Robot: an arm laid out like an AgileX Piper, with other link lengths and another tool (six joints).
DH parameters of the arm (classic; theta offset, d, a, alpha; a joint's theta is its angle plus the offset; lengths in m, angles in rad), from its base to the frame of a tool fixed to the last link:
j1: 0 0.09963 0 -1.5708
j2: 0.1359 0 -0.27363 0
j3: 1.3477 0 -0.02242 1.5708
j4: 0 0.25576 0 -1.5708
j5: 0 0 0 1.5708
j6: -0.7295 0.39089 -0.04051 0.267
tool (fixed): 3.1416 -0.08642 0 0
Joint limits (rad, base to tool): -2.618..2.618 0..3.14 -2.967..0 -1.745..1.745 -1.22..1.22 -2.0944..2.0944
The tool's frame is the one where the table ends.
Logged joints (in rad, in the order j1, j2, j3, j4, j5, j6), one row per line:
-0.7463, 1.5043, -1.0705, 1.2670, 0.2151, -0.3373
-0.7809, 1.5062, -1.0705, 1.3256, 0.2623, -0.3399
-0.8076, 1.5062, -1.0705, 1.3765, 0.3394, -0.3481
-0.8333, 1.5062, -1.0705, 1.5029, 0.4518, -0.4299
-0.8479, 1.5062, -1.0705, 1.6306, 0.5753, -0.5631
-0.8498, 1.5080, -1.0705, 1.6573, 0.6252, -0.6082
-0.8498, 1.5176, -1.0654, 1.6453, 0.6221, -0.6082
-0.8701, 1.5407, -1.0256, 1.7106, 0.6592, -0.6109
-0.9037, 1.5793, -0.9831, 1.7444, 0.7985, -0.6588
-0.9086, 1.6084, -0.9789, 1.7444, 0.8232, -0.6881
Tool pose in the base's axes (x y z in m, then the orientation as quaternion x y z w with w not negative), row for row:
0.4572, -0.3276, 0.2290, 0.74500, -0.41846, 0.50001, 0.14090
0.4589, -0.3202, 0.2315, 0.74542, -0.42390, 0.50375, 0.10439
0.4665, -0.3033, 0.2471, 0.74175, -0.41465, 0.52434, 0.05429
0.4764, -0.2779, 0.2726, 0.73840, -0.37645, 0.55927, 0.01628
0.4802, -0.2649, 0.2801, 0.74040, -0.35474, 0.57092, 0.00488
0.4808, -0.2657, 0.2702, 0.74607, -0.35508, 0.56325, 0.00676
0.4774, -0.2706, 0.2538, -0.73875, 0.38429, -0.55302, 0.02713
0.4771, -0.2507, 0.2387, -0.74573, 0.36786, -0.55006, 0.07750
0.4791, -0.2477, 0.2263, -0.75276, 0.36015, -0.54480, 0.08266
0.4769, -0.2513, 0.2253, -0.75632, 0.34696, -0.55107, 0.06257
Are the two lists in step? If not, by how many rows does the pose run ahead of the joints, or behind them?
The pose runs 1 row ahead of the joints: the pose in row i belongs to the joints in row i + 1.
